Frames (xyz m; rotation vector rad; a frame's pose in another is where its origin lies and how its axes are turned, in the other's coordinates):
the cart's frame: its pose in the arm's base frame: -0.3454 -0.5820 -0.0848 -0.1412 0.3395 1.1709
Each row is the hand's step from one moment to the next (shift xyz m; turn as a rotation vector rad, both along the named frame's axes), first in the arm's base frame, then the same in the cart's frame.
Working: the arm's base frame: its pose in the cart's frame: 0.6016 -0.0864 0.3095 0.1412 -0.3395 -1.1709

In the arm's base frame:
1: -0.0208 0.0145 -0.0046 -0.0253 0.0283 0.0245
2: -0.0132 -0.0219 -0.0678 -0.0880 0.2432 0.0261
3: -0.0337 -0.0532 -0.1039 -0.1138 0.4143 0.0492
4: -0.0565 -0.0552 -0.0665 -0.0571 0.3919 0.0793
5: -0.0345 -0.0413 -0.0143 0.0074 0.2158 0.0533
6: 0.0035 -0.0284 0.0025 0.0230 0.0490 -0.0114
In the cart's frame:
1: 0.0071 0.0244 -0.0041 0.0079 0.0359 0.0263
2: -0.0012 -0.0009 -0.0724 0.1742 0.1769 0.0769
3: -0.0237 0.0034 -0.1191 0.3077 0.2685 0.1423
4: -0.0458 0.0261 -0.0888 0.2976 0.2097 0.1749
5: -0.0434 0.0148 -0.0316 0.1741 0.0804 0.1127
6: -0.0245 -0.0141 -0.0050 0.0547 -0.0029 0.0075

